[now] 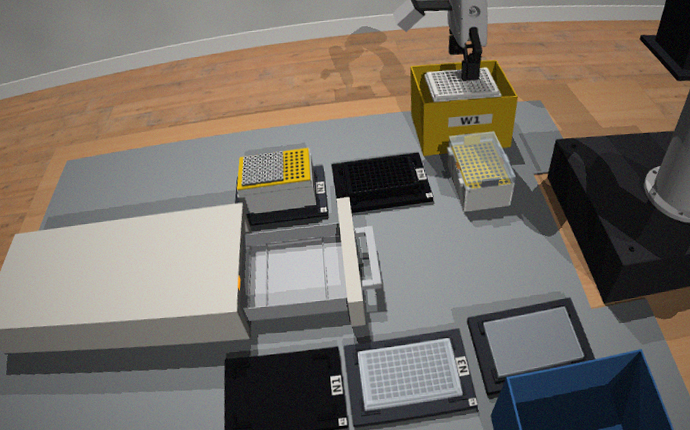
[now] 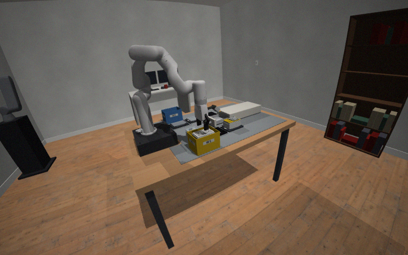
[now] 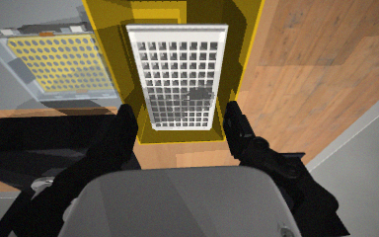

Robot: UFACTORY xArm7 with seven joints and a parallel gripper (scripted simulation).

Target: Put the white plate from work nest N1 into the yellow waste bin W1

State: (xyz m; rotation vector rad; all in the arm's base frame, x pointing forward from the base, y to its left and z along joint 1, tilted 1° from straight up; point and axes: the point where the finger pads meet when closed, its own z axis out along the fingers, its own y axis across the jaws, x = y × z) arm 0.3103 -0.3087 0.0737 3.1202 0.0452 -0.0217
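The white plate lies 5 cm below my hand. The rest, counted from my hand: black plate: 17 cm ahead, 14 cm below, 13 cm to the left; tip box lid: 16 cm to the left, 10 cm below; yellow waste bin W1: 12 cm below.
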